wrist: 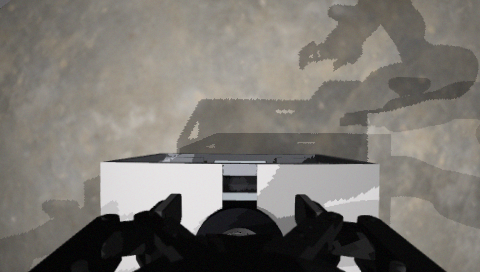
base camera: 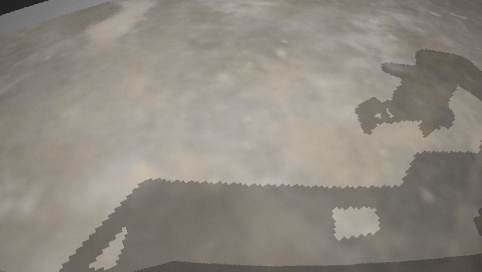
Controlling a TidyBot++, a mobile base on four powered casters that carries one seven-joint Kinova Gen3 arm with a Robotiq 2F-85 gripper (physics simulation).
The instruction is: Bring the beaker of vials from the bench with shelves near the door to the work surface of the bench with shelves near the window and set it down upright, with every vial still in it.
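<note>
My gripper (wrist: 238,206) is open, with its two black fingers wide apart at the bottom of the wrist view. It hangs above the robot's own white base (wrist: 160,185), and no object shows between the fingers. The beaker of vials does not show in either view. Neither the bench near the door nor the bench near the window can be made out.
A mottled grey-brown floor (base camera: 225,110) (wrist: 125,75) fills most of both views. Dark shadows of the arm and base lie across it. A grey strip with a dark edge (base camera: 45,16) crosses the top left corner of the base camera view.
</note>
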